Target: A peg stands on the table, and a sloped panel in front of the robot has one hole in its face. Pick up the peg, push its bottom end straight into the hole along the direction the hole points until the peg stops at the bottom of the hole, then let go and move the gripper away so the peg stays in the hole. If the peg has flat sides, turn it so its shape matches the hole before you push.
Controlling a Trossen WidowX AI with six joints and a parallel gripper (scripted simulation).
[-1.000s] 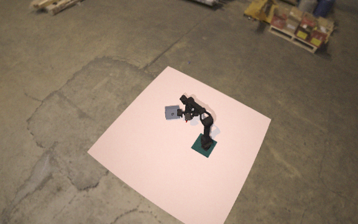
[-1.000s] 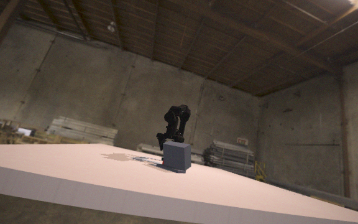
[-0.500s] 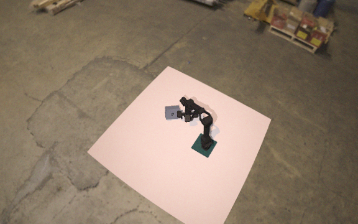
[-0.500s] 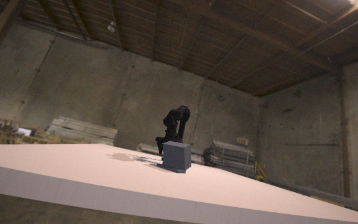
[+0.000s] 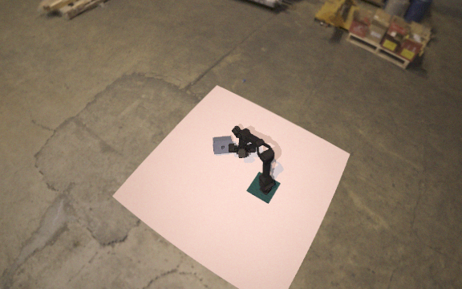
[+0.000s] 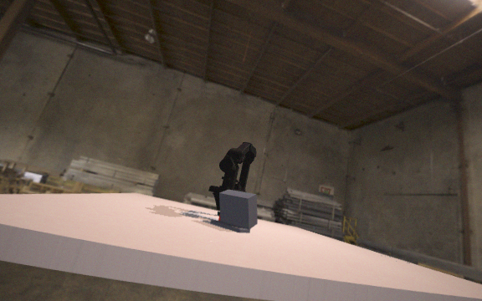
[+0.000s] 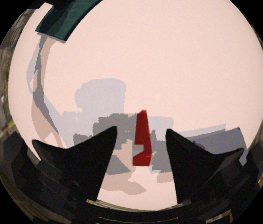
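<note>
Right now the grey sloped panel is 13 cm ahead of my gripper tip, 6 cm to the left of it and 3 cm above it. From my gripper tip the other things lie so: red peg: 2 cm above.
</note>
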